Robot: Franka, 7 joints.
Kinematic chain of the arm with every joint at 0, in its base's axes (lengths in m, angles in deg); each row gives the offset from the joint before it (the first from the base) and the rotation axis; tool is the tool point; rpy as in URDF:
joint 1: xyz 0 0 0.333 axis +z
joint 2: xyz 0 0 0 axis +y
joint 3: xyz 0 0 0.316 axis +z
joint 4: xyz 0.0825 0 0 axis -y
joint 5: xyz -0.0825 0 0.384 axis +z
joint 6: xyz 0 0 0 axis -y
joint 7: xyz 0.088 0 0 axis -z
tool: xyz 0 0 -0.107 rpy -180 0 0
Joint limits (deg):
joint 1: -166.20..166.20
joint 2: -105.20..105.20
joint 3: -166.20..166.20
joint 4: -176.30..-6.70
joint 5: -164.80..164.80
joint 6: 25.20..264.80
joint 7: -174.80..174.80
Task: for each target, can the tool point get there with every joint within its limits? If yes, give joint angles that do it. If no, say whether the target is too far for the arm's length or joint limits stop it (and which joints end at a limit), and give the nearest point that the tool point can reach.
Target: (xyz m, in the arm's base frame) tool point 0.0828 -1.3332 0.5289
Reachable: no: too far | nearest point 0.0526 -0.8472 0.4575 | short by 0.492 m
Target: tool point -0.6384 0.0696 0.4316
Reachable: yes | joints 106.38 61.01 82.47 -114.89 -27.84 184.18 9.97
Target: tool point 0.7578 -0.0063 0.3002
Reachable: yes | joints 27.40 55.12 -48.35 -71.02 -111.09 173.80 -113.34
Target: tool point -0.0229 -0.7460 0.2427
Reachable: yes | joints -87.28 66.89 1.43 -68.50 29.28 226.92 115.90
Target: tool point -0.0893 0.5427 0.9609
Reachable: yes | joints -46.44 -30.02 98.55 -31.56 36.32 117.00 58.76
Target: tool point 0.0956 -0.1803 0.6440
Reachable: yes | joints 40.30 -88.36 -13.86 -136.71 -59.74 46.42 18.96
